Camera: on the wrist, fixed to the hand. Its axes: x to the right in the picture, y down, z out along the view.
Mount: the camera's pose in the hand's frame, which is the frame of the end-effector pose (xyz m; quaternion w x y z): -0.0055 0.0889 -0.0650 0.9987 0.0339 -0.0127 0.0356
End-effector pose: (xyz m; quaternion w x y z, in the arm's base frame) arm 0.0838 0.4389 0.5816 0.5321 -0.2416 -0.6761 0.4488
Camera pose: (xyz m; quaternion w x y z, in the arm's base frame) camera 0.1330 0.4999 0.5040 0.5150 -0.2416 -0.6582 0.4931
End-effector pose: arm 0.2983 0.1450 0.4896 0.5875 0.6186 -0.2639 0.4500
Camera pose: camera 0.2037 0.1914 0.5221 0.5464 0.6340 -0.2778 0.4714
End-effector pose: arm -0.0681 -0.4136 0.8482 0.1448 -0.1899 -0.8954 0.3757
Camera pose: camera -0.0165 -0.3185 0.8268 0.1263 -0.2119 -0.8766 0.4132
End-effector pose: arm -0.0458 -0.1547 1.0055 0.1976 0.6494 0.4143 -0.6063
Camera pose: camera 0.0643 -0.1584 1.0010 0.2022 0.6623 0.3676 -0.6208
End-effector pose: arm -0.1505 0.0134 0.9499 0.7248 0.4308 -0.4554 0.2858
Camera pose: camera -0.1976 0.1122 0.9634 0.6933 0.4422 -0.4697 0.3212
